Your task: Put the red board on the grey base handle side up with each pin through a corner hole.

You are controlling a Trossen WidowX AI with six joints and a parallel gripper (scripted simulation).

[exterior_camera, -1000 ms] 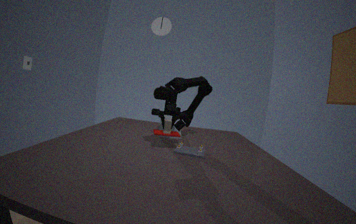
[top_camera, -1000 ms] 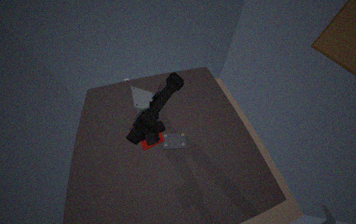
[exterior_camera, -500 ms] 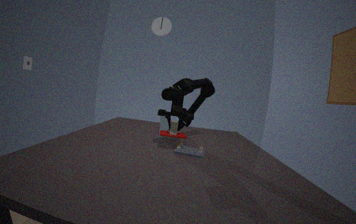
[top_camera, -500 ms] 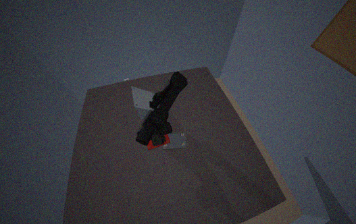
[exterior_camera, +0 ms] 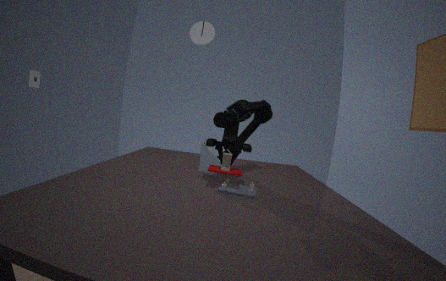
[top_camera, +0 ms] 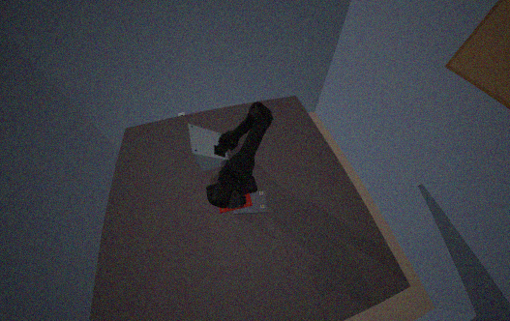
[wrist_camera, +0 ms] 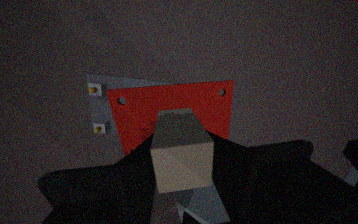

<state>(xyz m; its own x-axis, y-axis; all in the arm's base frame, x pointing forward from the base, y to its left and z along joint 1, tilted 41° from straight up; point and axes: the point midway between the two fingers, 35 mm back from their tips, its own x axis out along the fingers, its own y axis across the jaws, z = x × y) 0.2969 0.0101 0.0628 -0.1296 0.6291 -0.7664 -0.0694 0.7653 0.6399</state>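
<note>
The grey base is 7 cm to the left of my gripper tip and 10 cm below it. Round my gripper tip: red board right at my gripper tip.
</note>
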